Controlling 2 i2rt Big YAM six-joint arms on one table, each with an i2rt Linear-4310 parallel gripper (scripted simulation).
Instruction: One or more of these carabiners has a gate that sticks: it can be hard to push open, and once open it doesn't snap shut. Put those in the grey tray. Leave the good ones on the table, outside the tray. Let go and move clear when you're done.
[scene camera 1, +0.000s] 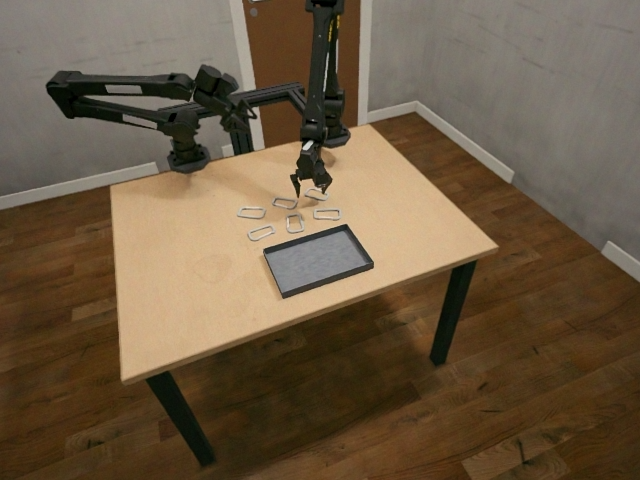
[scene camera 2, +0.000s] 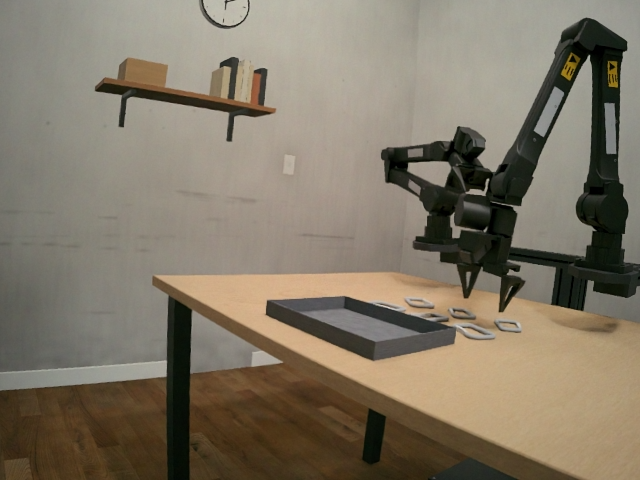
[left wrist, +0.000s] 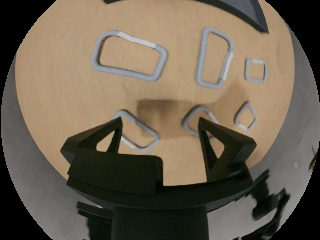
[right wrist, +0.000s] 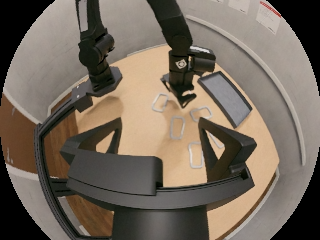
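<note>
Scene camera 2 shows the left gripper (scene camera 2: 483, 305) and the right gripper (scene camera 2: 481, 195), along with a grey tray (scene camera 2: 345, 317). In scene camera 1 the grey tray (scene camera 1: 305, 263) is visible too. The left wrist view has the left gripper (left wrist: 160, 121), while the right wrist view takes in both the right gripper (right wrist: 160, 121) and the grey tray (right wrist: 217, 85).
</note>
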